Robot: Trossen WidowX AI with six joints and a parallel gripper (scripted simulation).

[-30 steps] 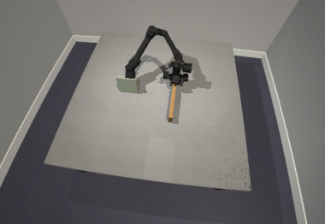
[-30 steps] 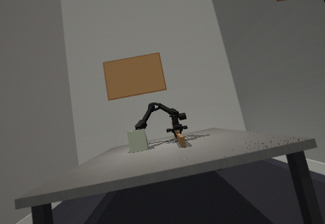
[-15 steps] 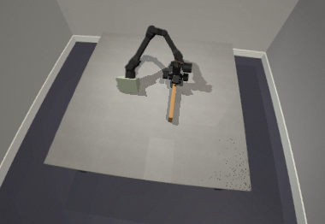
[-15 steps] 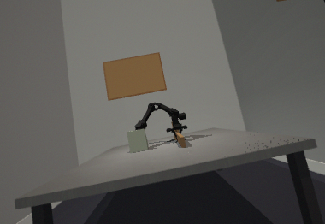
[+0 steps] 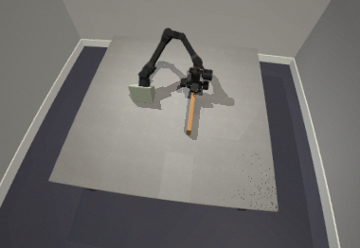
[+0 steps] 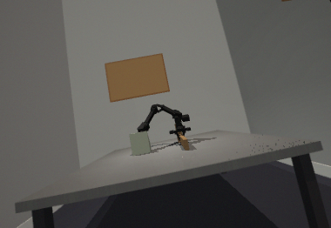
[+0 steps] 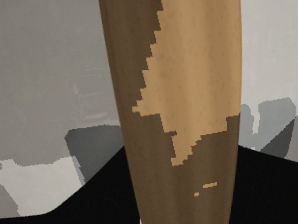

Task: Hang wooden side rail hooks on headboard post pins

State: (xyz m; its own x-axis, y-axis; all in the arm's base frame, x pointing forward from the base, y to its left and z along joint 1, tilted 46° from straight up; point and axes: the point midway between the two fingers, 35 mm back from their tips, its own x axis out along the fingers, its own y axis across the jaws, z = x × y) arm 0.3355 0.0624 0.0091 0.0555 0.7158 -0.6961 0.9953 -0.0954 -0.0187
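Right now my gripper tip is 1 cm short of the wooden headboard post, 15 cm to the right of it and 6 cm below it.
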